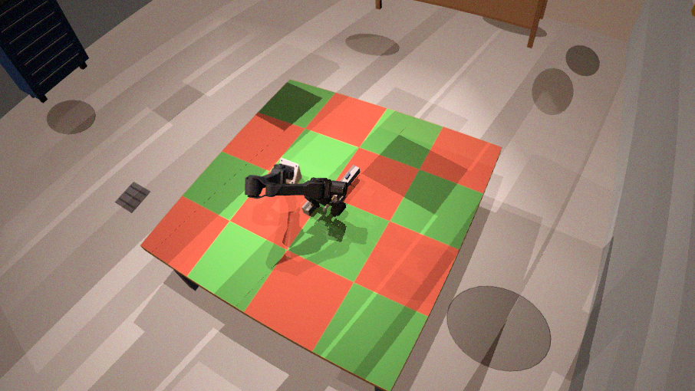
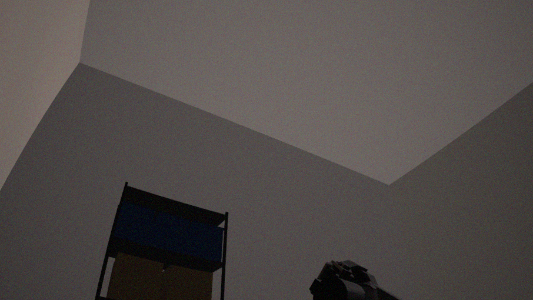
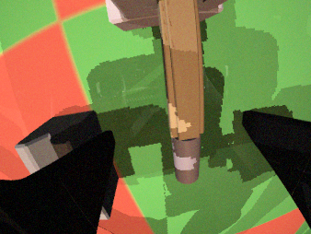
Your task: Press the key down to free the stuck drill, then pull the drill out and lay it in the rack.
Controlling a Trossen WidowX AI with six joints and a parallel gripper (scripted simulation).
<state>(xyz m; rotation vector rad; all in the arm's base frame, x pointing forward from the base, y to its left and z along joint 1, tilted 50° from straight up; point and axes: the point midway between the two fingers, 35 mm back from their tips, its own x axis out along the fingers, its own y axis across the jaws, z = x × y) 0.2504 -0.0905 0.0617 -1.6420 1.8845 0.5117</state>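
Right now my gripper tip is 1 cm short of the drill, 5 cm to the right of it and 3 cm below it. From my gripper tip the other things lie so: small grey block (8 cm behind, 1 cm to the right, 1 cm above).
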